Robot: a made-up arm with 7 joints. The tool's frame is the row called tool. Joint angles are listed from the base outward. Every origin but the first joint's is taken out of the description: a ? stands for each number. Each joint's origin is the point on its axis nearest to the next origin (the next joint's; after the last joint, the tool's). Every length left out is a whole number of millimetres.
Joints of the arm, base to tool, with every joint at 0 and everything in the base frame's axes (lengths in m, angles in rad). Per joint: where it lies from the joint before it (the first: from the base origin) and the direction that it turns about. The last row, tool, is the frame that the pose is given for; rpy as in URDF.
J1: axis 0 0 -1 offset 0 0 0.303
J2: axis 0 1 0 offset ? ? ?
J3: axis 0 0 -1 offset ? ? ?
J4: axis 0 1 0 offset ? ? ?
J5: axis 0 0 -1 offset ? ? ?
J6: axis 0 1 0 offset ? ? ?
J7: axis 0 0 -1 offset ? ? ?
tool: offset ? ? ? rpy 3.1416 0 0
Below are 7 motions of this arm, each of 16 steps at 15 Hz.
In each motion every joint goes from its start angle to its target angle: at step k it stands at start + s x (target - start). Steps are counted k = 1, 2, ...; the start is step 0. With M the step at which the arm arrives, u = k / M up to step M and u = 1 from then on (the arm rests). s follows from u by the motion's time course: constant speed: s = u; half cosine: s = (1 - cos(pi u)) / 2; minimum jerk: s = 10 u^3 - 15 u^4 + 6 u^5.
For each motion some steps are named. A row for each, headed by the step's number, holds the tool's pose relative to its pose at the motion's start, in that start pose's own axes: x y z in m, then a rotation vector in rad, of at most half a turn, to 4 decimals.
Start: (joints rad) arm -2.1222 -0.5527 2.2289 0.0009 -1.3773 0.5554 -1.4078
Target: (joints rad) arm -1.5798 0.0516 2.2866 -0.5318 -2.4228 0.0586 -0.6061
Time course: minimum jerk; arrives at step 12
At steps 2, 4, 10, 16:
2: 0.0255 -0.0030 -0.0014 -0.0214 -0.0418 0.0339
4: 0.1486 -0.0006 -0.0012 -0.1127 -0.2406 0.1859
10: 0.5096 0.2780 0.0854 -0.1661 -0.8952 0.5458
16: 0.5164 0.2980 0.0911 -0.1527 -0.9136 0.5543

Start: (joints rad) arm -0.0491 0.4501 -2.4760 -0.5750 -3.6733 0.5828 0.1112
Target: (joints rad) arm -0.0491 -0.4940 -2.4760 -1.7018 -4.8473 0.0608 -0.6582
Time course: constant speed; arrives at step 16
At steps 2, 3, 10, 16:
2: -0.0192 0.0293 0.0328 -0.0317 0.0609 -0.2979
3: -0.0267 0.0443 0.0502 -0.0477 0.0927 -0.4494
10: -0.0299 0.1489 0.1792 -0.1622 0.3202 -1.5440
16: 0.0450 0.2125 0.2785 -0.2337 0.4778 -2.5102

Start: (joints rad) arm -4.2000 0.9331 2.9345 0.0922 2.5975 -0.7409 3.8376
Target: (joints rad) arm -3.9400 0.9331 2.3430 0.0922 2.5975 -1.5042 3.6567
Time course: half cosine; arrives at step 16
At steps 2, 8, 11, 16:
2: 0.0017 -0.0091 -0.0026 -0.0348 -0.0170 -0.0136
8: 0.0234 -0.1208 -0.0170 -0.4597 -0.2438 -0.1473
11: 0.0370 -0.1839 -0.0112 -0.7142 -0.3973 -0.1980
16: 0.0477 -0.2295 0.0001 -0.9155 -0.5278 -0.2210

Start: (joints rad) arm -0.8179 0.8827 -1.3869 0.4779 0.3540 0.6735 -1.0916
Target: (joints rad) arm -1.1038 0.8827 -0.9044 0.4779 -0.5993 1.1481 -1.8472
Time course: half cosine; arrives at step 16
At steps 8, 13, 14, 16:
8: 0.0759 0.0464 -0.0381 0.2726 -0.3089 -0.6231
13: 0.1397 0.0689 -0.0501 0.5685 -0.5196 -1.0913
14: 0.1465 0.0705 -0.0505 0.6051 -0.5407 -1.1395
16: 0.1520 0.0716 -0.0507 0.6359 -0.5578 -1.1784

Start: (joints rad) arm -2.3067 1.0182 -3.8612 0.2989 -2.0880 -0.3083 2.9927
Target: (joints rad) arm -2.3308 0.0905 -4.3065 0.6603 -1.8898 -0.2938 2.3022
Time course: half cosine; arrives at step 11
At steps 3, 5, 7, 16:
3: 0.1190 -0.0532 -0.0276 -0.0994 -0.1775 -0.1574
5: 0.2885 -0.1389 -0.0236 -0.2101 -0.4503 -0.4042
7: 0.4478 -0.2348 0.0339 -0.2792 -0.7555 -0.6856
16: 0.5728 -0.3305 0.1377 -0.2915 -1.0794 -0.9897

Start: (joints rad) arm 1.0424 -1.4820 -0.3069 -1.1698 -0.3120 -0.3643 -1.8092
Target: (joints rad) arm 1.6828 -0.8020 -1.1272 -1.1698 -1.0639 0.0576 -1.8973
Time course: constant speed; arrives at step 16
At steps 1, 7, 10, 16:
1: -0.0225 0.0177 0.0245 0.0452 0.0899 -0.0703
7: -0.1208 0.1091 0.2188 0.2798 0.6057 -0.4482
10: -0.1469 0.1327 0.3338 0.3636 0.8468 -0.6027
16: -0.1709 0.1157 0.5563 0.4437 1.2760 -0.8297

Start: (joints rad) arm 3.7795 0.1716 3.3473 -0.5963 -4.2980 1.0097 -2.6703
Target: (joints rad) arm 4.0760 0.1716 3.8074 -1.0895 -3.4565 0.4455 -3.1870
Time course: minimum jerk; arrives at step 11
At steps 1, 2, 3, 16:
1: -0.0004 -0.0028 0.0004 -0.0114 0.0000 -0.0020
2: -0.0024 -0.0189 0.0035 -0.0782 -0.0003 -0.0130
3: -0.0069 -0.0537 0.0134 -0.2229 -0.0044 -0.0346
16: -0.0531 -0.2798 0.2928 -1.5333 -0.1669 -0.0061

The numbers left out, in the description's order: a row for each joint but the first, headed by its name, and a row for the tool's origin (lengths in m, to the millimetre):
J2: 0 -0.009 0
J3: 0 0 0.336
J4: 0 -0.011 0
J5: 0 0 0.301
J6: 0 0 0
J7: 0 0 0.123
tool: 0 0 0

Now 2 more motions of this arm.
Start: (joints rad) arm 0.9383 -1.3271 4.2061 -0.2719 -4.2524 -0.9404 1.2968
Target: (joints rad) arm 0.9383 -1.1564 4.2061 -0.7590 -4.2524 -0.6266 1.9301
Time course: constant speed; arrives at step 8
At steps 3, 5, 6, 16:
3: 0.0797 -0.0433 0.0591 -0.2432 -0.1314 0.3787
5: 0.1321 -0.0610 0.1066 -0.4221 -0.1941 0.6254
6: 0.1576 -0.0661 0.1324 -0.5165 -0.2179 0.7461
16: 0.2063 -0.0687 0.1870 -0.7153 -0.2507 0.9803

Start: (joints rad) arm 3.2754 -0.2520 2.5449 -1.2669 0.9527 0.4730 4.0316
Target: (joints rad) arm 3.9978 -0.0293 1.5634 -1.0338 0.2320 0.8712 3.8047
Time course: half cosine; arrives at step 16
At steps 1, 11, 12, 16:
1: -0.0010 0.0002 -0.0009 0.0055 0.0023 -0.0098
11: 0.0051 0.0343 -0.0324 0.5254 0.0453 -0.8278
12: 0.0144 0.0395 -0.0303 0.5906 0.0368 -0.9055
16: 0.0356 0.0502 -0.0234 0.7258 0.0166 -1.0506

